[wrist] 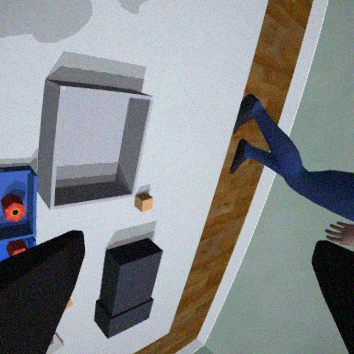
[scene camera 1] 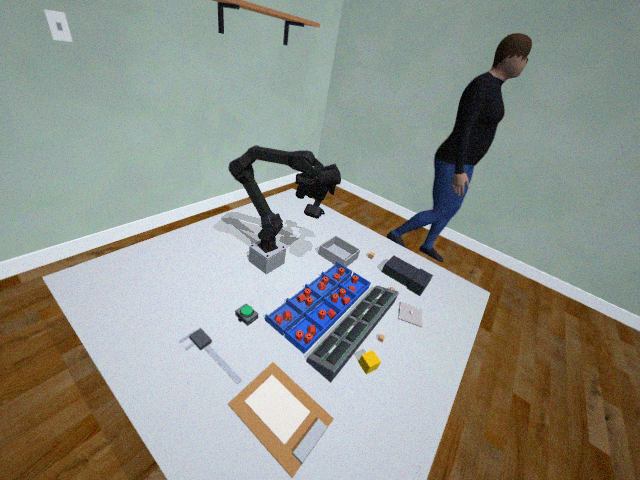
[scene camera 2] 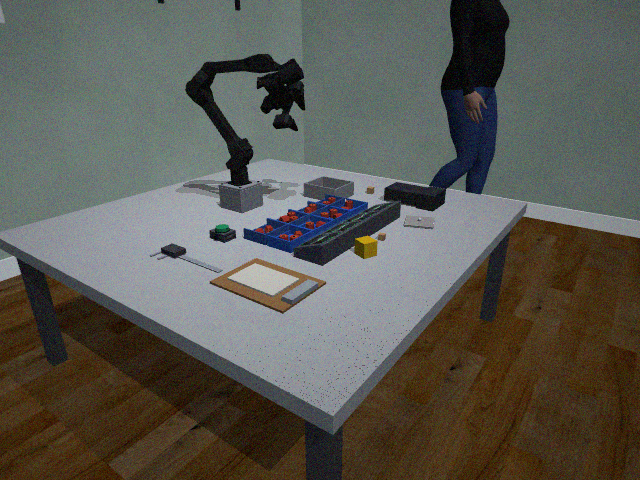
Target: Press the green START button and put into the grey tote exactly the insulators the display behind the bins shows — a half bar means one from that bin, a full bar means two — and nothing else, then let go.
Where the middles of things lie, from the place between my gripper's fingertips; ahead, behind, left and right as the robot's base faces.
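Counted from my hand, the black box (scene camera 2: pixel 430 198) is far to the left, far ahead and far below. As for the grey tote (scene camera 1: pixel 335 249), my hand is 40 mm short of it, 110 mm to the right of it and 270 mm above it.
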